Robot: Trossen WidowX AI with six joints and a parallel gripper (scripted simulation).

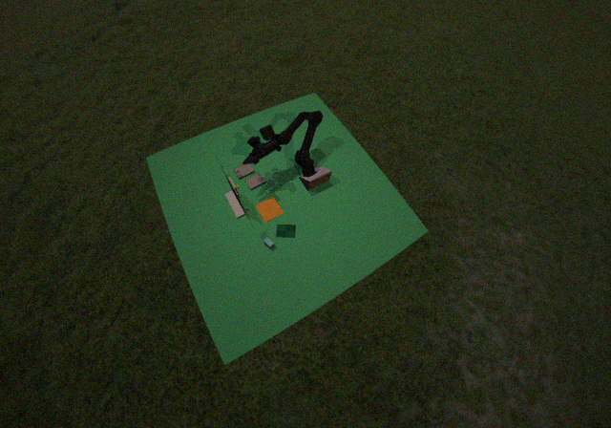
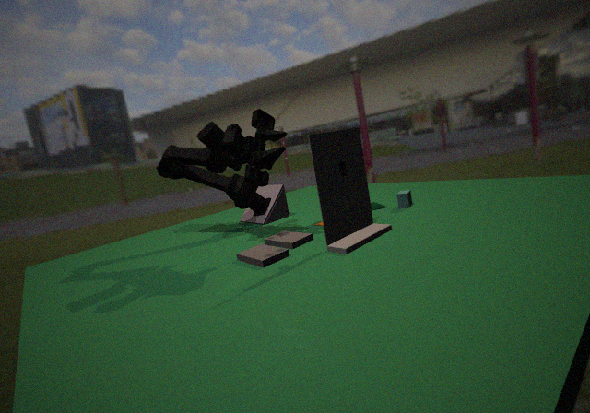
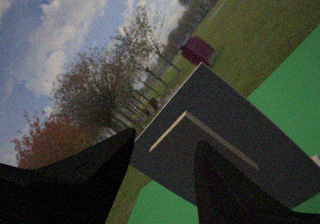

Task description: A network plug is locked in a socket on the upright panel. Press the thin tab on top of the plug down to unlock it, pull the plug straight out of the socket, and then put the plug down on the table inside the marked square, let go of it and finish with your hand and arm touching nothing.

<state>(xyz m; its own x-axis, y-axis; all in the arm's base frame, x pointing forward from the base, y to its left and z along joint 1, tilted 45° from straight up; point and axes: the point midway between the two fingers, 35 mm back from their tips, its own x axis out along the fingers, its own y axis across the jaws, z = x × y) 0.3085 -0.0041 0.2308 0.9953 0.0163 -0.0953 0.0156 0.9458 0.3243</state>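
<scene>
Right now my gripper tip is 90 mm short of the grey plug, 50 mm to the right of it and 80 mm above it. Round my gripper tip: orange square 10 mm behind, 190 mm to the left, 250 mm below; then dark green patch 10 mm behind, 350 mm to the left, 250 mm below; then upright panel 110 mm ahead, 50 mm to the left, 140 mm below.
</scene>
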